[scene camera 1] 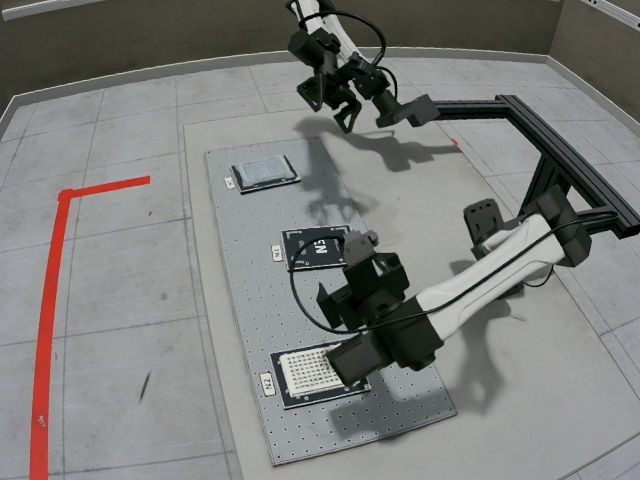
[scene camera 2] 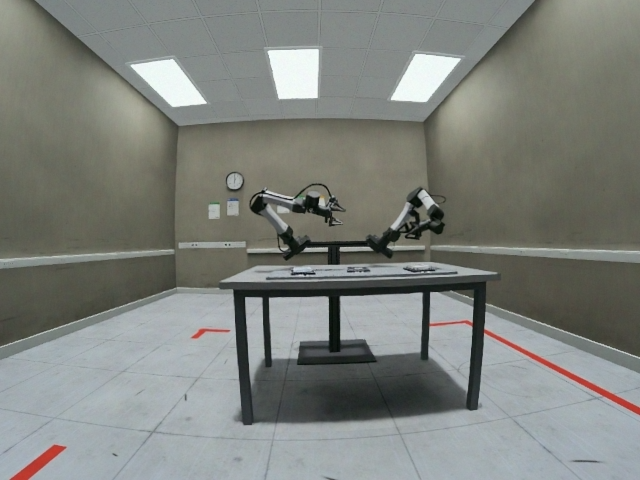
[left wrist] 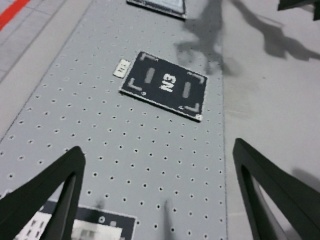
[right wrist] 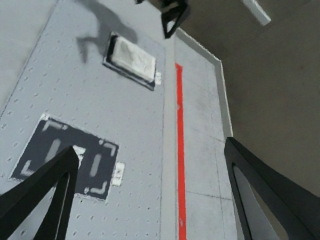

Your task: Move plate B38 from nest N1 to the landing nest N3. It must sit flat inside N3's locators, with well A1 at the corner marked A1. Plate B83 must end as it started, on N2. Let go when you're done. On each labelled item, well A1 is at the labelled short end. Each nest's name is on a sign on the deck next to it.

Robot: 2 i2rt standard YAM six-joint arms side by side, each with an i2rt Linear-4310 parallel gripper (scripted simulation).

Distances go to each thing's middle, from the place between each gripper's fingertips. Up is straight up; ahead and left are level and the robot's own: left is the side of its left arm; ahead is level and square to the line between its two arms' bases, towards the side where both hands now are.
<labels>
Right now my right hand [scene camera 1: 333,122] is 100 mm short of the clear plate B38 [scene camera 1: 255,172], 220 mm to the left of it and 270 mm above it. The rest, counted from my right hand: white plate B83 [scene camera 1: 296,378]: 120 mm ahead, 380 mm to the left, 270 mm below; nest N3 [right wrist: 38,148]: 30 mm ahead, 70 mm to the left, 290 mm below.
My left hand [scene camera 1: 345,270] is 6 cm short of the white plate B83, 7 cm to the right of it and 17 cm above it. Also, from my left hand: nest N3: 3 cm behind, 24 cm to the right, 19 cm below; then clear plate B38: 3 cm ahead, 53 cm to the right, 18 cm below.
</labels>
